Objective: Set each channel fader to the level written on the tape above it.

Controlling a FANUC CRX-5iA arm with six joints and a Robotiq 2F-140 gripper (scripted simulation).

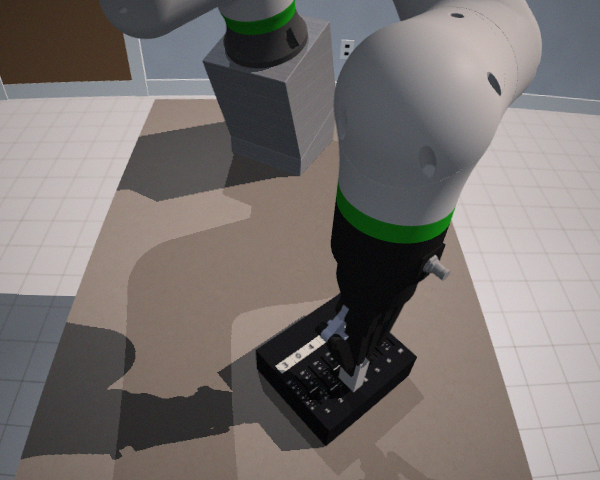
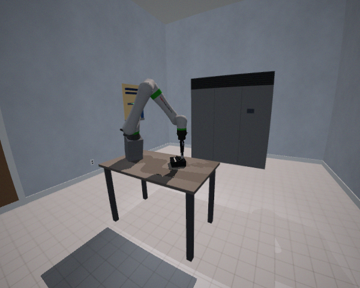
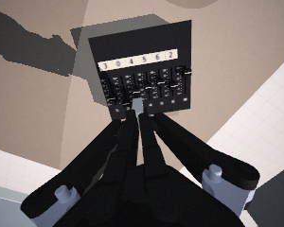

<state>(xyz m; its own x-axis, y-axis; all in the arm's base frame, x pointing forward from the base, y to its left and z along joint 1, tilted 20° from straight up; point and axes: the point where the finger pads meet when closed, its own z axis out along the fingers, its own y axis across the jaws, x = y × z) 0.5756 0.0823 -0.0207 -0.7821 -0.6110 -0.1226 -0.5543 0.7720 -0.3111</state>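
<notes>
Now: hand 4 cm above the channel fader, 2 cm past it and 1 cm to the left of it. Also, from my hand: master fader 9 cm behind, 5 cm to the left, 4 cm below.
</notes>
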